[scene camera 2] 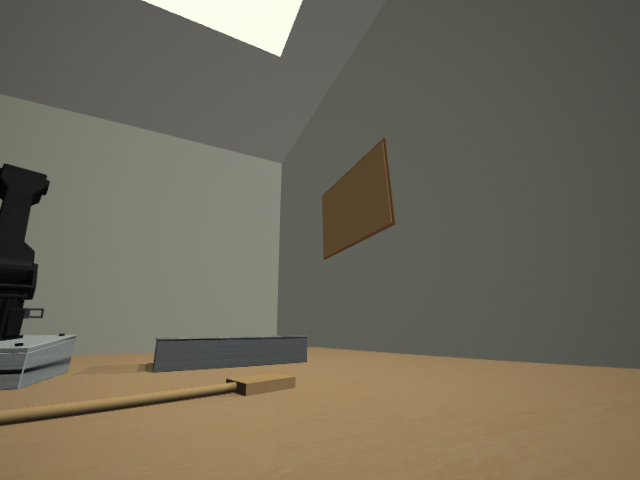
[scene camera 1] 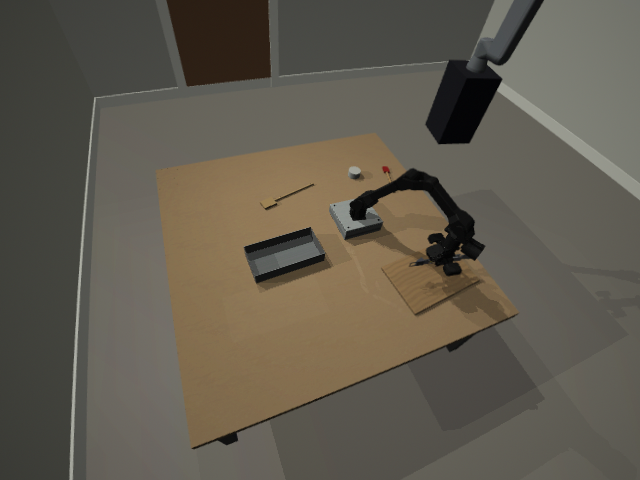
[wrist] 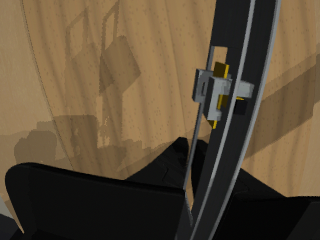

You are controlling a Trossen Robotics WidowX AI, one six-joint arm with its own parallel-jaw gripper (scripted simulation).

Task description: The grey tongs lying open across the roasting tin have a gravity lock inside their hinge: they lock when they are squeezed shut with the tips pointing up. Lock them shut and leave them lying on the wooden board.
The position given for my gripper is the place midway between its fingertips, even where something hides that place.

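Note:
Roasting tin (scene camera 2: 185,353), visible also in scene camera 1 (scene camera 1: 273,257). Wooden board (scene camera 1: 421,287), likewise present in the wrist view (wrist: 120,87). My gripper (scene camera 1: 436,265) appears in the wrist view (wrist: 188,146) too.

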